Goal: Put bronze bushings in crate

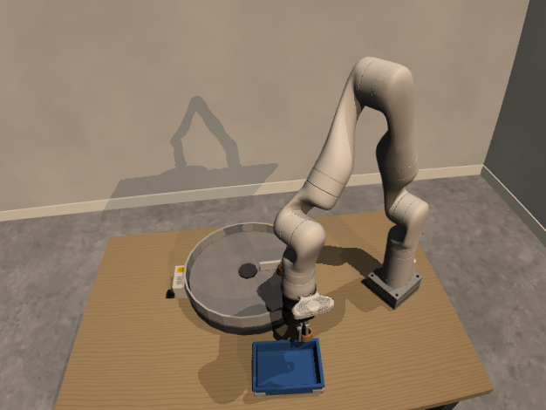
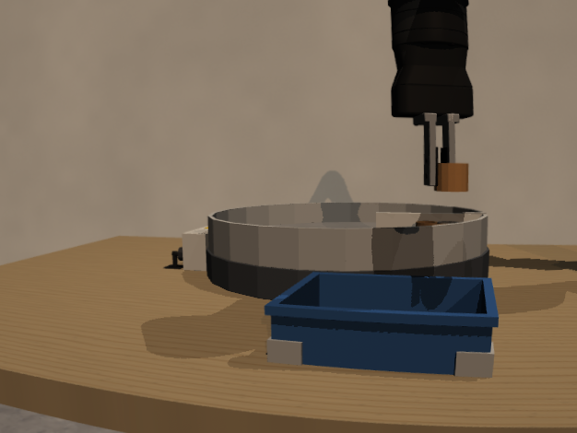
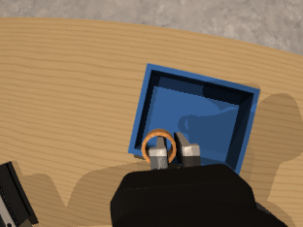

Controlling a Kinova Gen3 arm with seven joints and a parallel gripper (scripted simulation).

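The blue crate is 14 cm below my hand, 4 cm ahead of it and 2 cm to the left of it. From my hand the other things lie so: round grey turning table: 33 cm to the right, 11 cm below, 10 cm ahead.
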